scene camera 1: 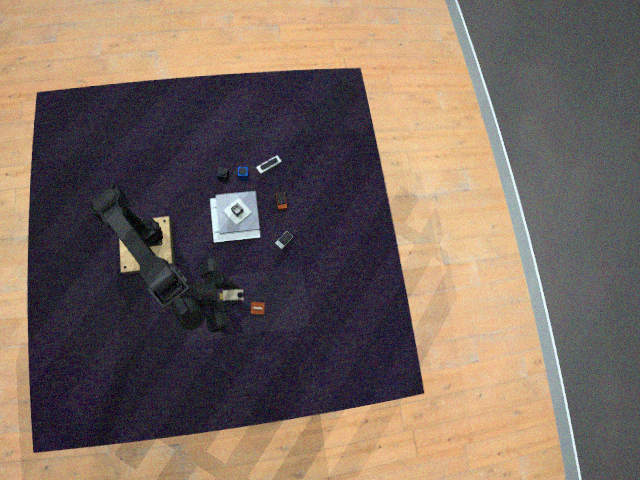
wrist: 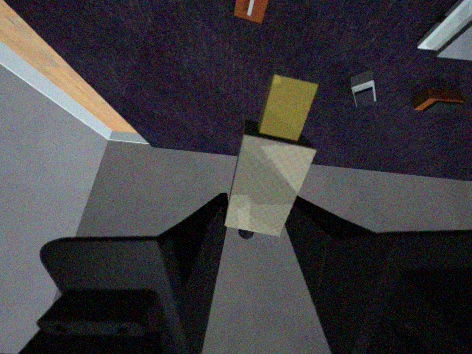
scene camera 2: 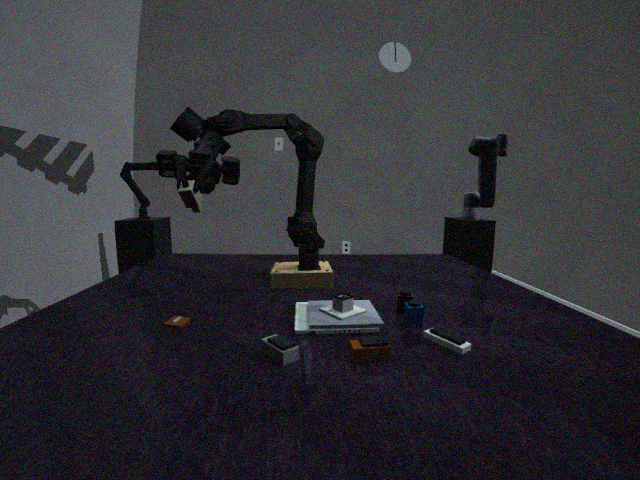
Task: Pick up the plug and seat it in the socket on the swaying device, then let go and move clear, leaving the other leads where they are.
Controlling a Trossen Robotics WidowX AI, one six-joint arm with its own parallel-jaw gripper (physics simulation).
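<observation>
The plug (scene camera 1: 231, 295) (scene camera 2: 189, 197) (wrist: 270, 185) has a beige body and a yellow end. My gripper (scene camera 1: 221, 295) (scene camera 2: 194, 180) (wrist: 254, 198) is shut on its body and holds it tilted, high above the dark mat. In the wrist view the yellow end points away from the fingers. The socket (scene camera 1: 237, 209) (scene camera 2: 342, 303) is a small grey box with a dark opening on top. It sits on a white square plate on the device's pale platform (scene camera 1: 248, 200) (scene camera 2: 361, 321) (wrist: 450, 27). The plug is well apart from it, off to one side.
On the mat (scene camera 1: 330, 155) (scene camera 2: 310, 413) lie a grey block (scene camera 1: 283, 239) (scene camera 2: 281, 352) (wrist: 363, 90), an orange block (scene camera 1: 281, 200) (scene camera 2: 369, 352), a long white piece (scene camera 1: 268, 164), a blue block (scene camera 1: 242, 171) (scene camera 2: 414, 316), a black piece (scene camera 1: 222, 173) and a flat orange tile (scene camera 1: 257, 308) (scene camera 2: 177, 321).
</observation>
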